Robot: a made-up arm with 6 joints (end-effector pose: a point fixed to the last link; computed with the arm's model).
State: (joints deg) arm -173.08 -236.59 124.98 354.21 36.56 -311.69
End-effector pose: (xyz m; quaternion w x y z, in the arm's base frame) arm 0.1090 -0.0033 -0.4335 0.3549 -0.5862 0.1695 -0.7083
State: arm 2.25 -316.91 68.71 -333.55 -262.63 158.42
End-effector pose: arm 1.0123 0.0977 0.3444 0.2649 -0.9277 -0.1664 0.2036
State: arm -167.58 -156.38 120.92 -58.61 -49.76 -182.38
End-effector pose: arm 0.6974 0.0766 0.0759 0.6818 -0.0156 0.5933 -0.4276
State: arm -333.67 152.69 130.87 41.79 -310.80 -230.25
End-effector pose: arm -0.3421 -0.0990 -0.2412 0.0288 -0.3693 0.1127 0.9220
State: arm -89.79 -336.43 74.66 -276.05 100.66 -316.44
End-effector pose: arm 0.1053 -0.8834 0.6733 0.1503 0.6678 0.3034 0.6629
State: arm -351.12 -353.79 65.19 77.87 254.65 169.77
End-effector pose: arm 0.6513 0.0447 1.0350 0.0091 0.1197 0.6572 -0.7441
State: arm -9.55 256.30 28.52 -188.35 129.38 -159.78
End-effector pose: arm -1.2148 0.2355 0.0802 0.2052 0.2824 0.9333 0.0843
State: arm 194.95 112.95 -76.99 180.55 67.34 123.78
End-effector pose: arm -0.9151 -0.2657 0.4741 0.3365 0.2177 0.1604 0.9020
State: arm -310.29 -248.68 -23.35 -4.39 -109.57 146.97
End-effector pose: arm 0.7777 0.9597 0.0052 0.1482 0.1655 0.0953 -0.9703
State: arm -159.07 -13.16 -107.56 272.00 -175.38 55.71
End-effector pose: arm 0.5986 0.1989 0.5259 0.8626 0.2679 -0.4181 -0.0962
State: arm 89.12 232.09 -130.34 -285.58 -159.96 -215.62
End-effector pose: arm 0.0061 0.0160 -0.3696 0.0400 0.2256 -0.5553 0.7994
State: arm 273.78 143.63 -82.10 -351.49 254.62 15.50
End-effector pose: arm 0.0692 -0.9007 -0.0299 0.7594 -0.2423 -0.2922 -0.5285
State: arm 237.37 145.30 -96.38 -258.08 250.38 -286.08
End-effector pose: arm -0.5065 -0.6897 -0.0155 0.5548 -0.4248 -0.7094 -0.0924
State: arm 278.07 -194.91 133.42 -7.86 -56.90 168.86
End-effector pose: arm -0.0337 0.4577 -0.2357 0.4179 -0.7001 0.4941 0.3018
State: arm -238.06 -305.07 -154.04 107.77 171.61 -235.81
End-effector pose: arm -0.0307 -0.0129 0.4482 0.2224 -0.5607 0.3596 0.7120
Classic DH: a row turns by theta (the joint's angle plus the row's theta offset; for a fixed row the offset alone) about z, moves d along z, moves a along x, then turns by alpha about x. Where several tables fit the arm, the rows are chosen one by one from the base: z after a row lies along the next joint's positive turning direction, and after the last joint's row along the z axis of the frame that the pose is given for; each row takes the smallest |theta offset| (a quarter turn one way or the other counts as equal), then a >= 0, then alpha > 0; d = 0 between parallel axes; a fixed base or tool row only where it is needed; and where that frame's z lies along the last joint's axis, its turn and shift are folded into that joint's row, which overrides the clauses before.
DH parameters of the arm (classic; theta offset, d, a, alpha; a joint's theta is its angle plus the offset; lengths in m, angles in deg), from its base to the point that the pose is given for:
joint 1: 0 0.1517 0 -90
joint 2: -90 0 0.6753 0
joint 3: 90 0.0214 0 90
joint 4: 0 0.6366 0 -90
joint 5: 0 0 0 90
joint 6: 0 0.0825 0 0

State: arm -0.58 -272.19 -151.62 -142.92 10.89 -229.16
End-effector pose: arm 0.0255 0.0117 0.4831 0.8035 0.1075 -0.5826 -0.0587
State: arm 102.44 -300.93 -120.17 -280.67 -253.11 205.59
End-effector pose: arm -0.1074 0.0275 0.8077 0.6667 0.1599 -0.6834 -0.2507
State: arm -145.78 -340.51 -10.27 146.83 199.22 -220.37
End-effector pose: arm -0.2752 -0.1951 1.3361 0.0745 -0.9272 -0.3584 0.0796
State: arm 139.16 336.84 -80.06 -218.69 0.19 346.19
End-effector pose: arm 0.7164 -0.6478 0.6079 0.4248 -0.0791 0.7806 -0.4516
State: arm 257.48 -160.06 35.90 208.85 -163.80 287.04
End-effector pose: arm 0.1841 0.6791 -0.7794 0.9183 0.3549 0.0579 -0.1654
